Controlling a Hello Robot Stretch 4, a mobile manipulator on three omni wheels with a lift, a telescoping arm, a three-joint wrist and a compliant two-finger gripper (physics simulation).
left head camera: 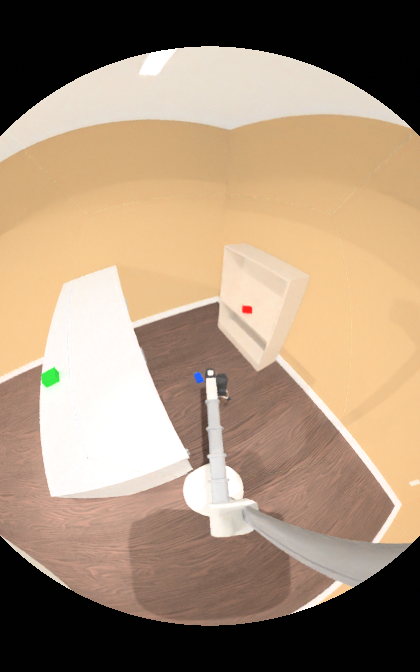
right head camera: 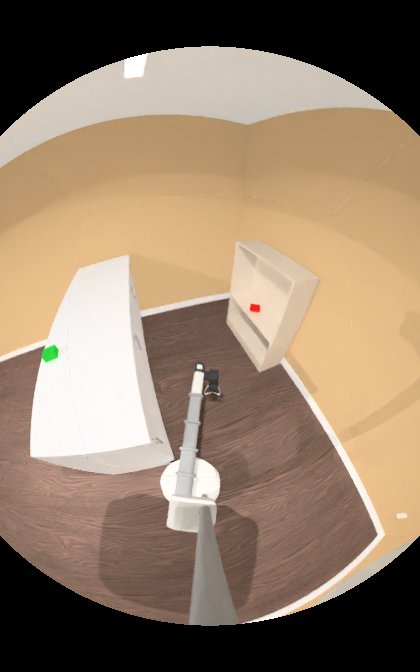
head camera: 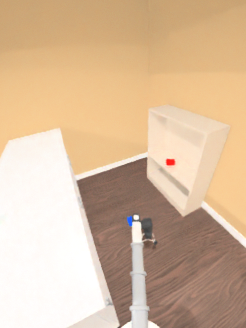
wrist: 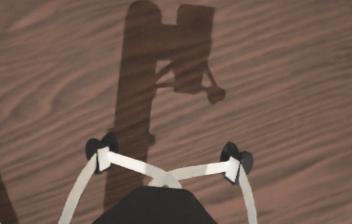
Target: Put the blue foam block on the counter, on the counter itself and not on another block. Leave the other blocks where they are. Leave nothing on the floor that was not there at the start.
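Frame: origin at the robot's base, x left, y ahead, z down, level; metres.
Seen in the pictures: gripper, fingertip midpoint: (head camera: 147,244) (wrist: 169,150).
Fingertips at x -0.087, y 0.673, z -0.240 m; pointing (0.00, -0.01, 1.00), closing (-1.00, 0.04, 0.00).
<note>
Pixels of each thing's middle, then the offset from my fingertips to it. Level surfaces: height alone.
- blue foam block at the middle of its body: (head camera: 130,221) dx +0.150, dy +0.373, dz +0.245 m
- counter at its surface level: dz -0.642 m
- red block at the middle of its body: (head camera: 170,162) dx -0.360, dy +0.876, dz -0.207 m
The blue foam block (head camera: 130,220) (left head camera: 198,377) lies on the dark wood floor between the counter (head camera: 35,225) (left head camera: 105,390) (right head camera: 100,375) and the wrist end of my arm. It does not show in the right head view, where the arm may hide it, or in the wrist view. My gripper (head camera: 150,242) (left head camera: 224,397) (right head camera: 213,395) (wrist: 169,150) is open and empty, with its fingertips well apart above bare floor, to the right of the arm and of the blue block. A green block (left head camera: 50,377) (right head camera: 50,353) sits on the counter's far left side. A red block (head camera: 170,162) (left head camera: 247,309) (right head camera: 255,308) sits in the bookcase.
The bookcase (head camera: 203,172) (left head camera: 286,322) (right head camera: 293,322) stands against the right wall, beyond the gripper. The counter's drawer side, with handles, faces the arm from the left. My round white base (left head camera: 195,490) (right head camera: 170,482) is close to the counter's near corner. The arm's shadow falls across the floor.
</note>
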